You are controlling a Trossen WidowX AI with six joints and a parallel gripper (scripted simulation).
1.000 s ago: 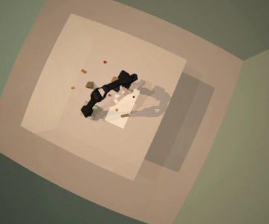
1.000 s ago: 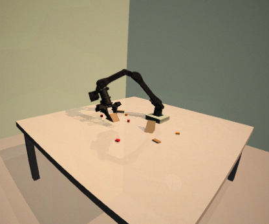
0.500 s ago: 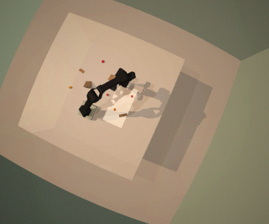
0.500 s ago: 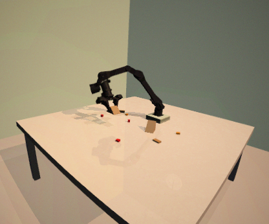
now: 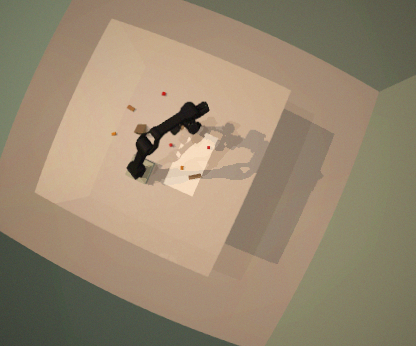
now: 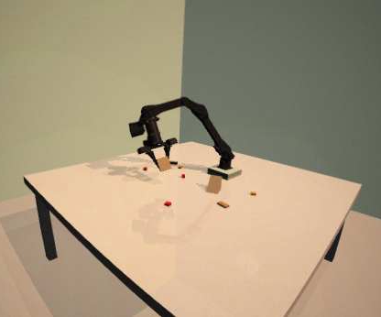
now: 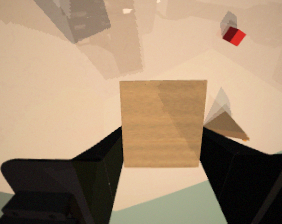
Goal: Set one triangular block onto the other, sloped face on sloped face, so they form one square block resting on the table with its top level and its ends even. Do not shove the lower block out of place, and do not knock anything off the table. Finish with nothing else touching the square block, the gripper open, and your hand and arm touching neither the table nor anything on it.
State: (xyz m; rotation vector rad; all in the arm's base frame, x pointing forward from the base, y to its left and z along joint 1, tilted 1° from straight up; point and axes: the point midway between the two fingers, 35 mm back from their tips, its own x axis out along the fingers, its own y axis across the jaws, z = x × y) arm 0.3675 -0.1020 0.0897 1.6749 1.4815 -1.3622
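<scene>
Now: the brown piece 340 mm to the left of my gripper tip, 100 mm below it and 50 mm behind it. Also, from my gripper tip: wooden triangular block (10 mm above).
</scene>
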